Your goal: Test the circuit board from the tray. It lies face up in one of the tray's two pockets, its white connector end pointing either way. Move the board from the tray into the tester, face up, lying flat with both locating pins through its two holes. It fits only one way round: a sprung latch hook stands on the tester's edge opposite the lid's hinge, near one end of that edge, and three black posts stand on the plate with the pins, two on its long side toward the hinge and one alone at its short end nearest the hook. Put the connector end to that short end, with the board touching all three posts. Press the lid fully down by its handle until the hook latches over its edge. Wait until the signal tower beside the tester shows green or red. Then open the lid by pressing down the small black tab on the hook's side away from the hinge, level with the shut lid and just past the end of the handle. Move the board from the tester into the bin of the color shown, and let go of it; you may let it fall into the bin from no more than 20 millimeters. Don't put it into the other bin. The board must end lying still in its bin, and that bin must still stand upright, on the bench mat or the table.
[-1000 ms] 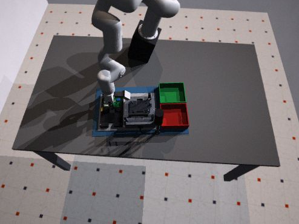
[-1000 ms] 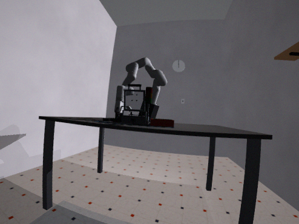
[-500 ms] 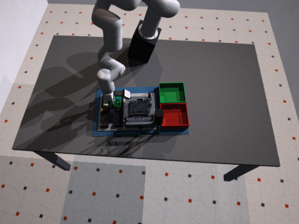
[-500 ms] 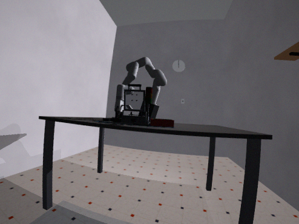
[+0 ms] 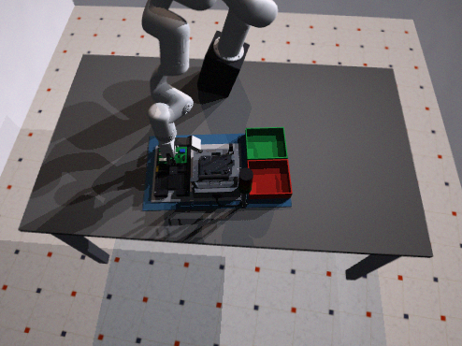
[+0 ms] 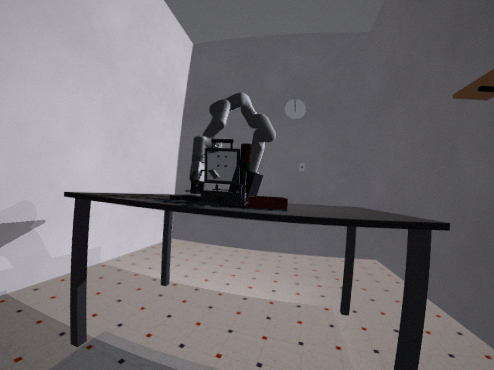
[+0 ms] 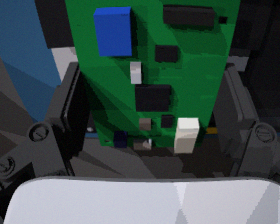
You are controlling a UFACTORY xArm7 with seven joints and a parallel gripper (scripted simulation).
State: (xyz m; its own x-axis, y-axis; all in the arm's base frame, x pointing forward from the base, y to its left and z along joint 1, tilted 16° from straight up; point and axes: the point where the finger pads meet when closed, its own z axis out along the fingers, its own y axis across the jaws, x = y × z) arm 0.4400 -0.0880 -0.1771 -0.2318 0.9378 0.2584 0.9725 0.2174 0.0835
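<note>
Now: hand 140 mm short of the tester lid, 210 mm to the right of it and 130 mm below it. Round my hand: green circuit board: right at my hand; then green bin: 130 mm behind, 350 mm to the left, 40 mm below; then red bin: 20 mm ahead, 380 mm to the left, 40 mm below.
</note>
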